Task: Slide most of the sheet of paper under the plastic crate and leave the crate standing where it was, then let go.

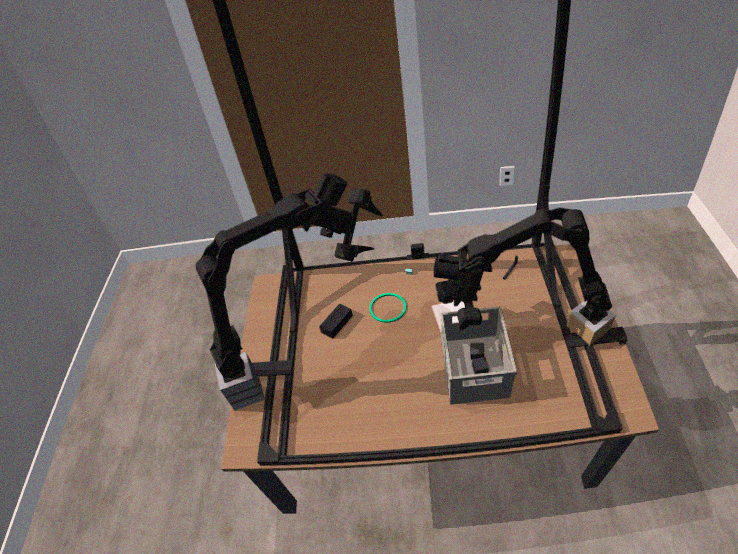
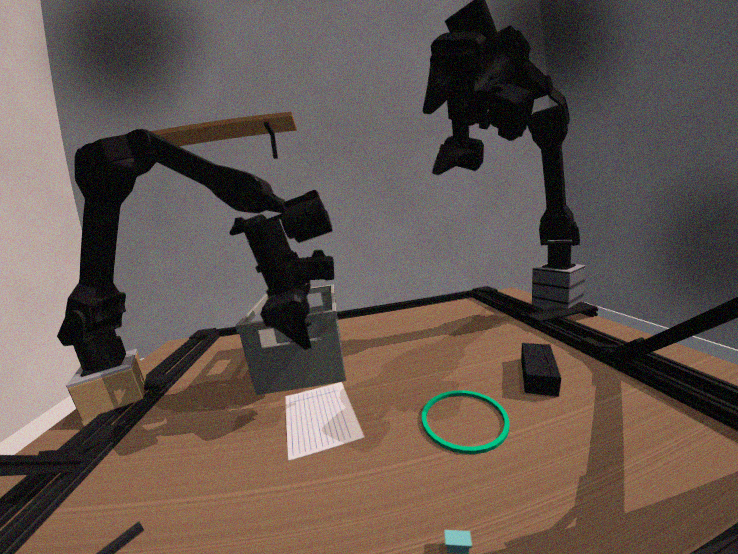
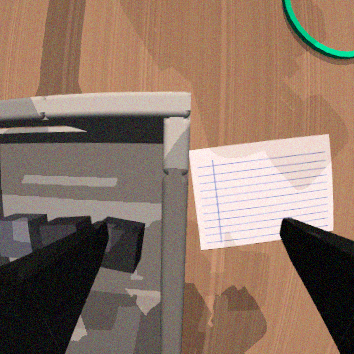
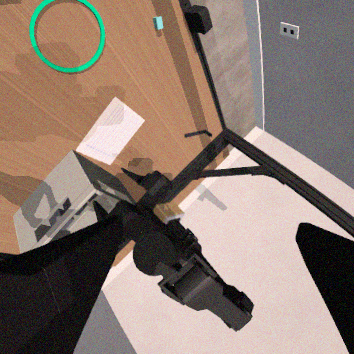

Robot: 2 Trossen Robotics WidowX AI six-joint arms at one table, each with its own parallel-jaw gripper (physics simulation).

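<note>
The lined white sheet of paper (image 1: 442, 311) (image 2: 321, 420) (image 3: 265, 195) (image 4: 111, 131) lies flat on the table beside one end wall of the grey plastic crate (image 1: 481, 390) (image 2: 298, 363) (image 3: 175, 200) (image 4: 55, 177). Its near edge is very close to the wall's foot; whether they touch is unclear. The crate stands upright with several dark blocks inside. My left gripper (image 3: 194, 228) is open and empty above the crate's end wall, one finger over the crate's inside, the other over the paper's edge. My right gripper (image 1: 376, 231) (image 2: 430, 142) is open and empty, high and away from both.
A green ring (image 1: 388, 307) (image 2: 465, 421) (image 3: 320, 46) (image 4: 67, 35) and a black box (image 1: 336, 320) (image 2: 540, 369) lie farther along the table. A small teal block (image 1: 408, 271) (image 2: 457, 539) (image 4: 158, 23) lies near one edge. Black frame rails (image 1: 444, 448) border the table.
</note>
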